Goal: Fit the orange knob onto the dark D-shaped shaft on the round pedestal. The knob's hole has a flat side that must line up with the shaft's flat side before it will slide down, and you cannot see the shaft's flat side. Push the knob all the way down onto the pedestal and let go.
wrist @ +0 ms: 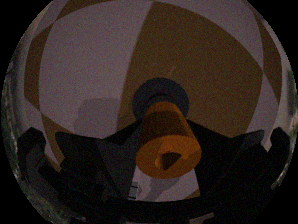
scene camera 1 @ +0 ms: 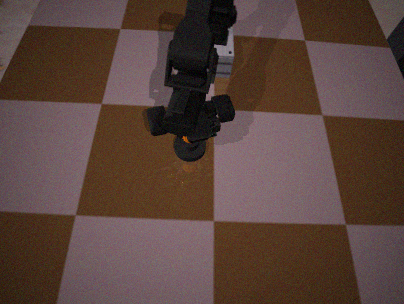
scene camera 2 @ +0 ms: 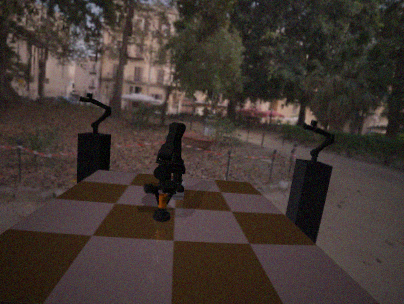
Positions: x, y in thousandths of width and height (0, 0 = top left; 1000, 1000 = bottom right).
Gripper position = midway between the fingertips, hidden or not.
In view: my gripper (scene camera 1: 472, 442), an orange knob (wrist: 565, 663) and a dark round pedestal (wrist: 542, 400).
My gripper shows as well in the wrist view (wrist: 549, 551).
